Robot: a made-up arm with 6 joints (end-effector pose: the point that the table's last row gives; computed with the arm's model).
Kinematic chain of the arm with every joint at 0, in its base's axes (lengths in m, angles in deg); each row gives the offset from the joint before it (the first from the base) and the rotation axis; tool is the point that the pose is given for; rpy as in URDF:
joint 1: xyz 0 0 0.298 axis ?
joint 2: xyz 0 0 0 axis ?
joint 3: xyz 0.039 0 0.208 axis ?
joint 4: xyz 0.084 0 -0.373 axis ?
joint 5: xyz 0 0 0 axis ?
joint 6: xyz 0.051 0 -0.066 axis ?
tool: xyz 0 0 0 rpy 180 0 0
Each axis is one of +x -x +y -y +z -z.
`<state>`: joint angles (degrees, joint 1 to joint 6).
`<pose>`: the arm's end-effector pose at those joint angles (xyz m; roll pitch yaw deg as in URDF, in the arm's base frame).
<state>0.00 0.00 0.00 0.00 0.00 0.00</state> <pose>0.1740 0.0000 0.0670 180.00 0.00 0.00</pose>
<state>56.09 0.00 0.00 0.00 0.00 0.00</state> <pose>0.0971 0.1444 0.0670 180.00 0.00 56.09</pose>
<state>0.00 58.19 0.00 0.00 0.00 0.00</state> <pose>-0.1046 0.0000 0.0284 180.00 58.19 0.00</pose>
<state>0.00 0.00 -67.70 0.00 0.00 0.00</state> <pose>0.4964 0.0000 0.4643 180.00 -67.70 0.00</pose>
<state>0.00 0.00 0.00 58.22 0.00 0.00</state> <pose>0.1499 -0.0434 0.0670 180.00 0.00 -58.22</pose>
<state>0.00 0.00 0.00 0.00 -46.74 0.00</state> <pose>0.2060 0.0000 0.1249 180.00 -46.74 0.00</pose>
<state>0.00 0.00 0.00 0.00 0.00 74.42</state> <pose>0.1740 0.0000 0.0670 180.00 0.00 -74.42</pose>
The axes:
joint 1: +z
joint 2: +y
joint 3: +y
joint 4: -z
joint 5: +y
joint 6: -z

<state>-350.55 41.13 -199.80 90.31 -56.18 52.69</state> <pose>0.2326 -0.0456 0.8016 37.45 49.38 -21.32</pose>
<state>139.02 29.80 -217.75 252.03 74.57 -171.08</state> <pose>0.0479 0.0215 0.8809 51.52 69.06 82.56</pose>
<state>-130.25 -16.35 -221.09 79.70 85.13 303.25</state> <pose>0.3190 0.2833 0.6781 77.62 23.98 43.23</pose>
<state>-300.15 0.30 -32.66 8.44 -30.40 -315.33</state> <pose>0.2067 0.3333 0.2504 -124.22 -35.00 -13.64</pose>
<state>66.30 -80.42 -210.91 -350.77 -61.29 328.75</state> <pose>-0.1783 -0.4391 0.0861 176.26 10.51 93.29</pose>
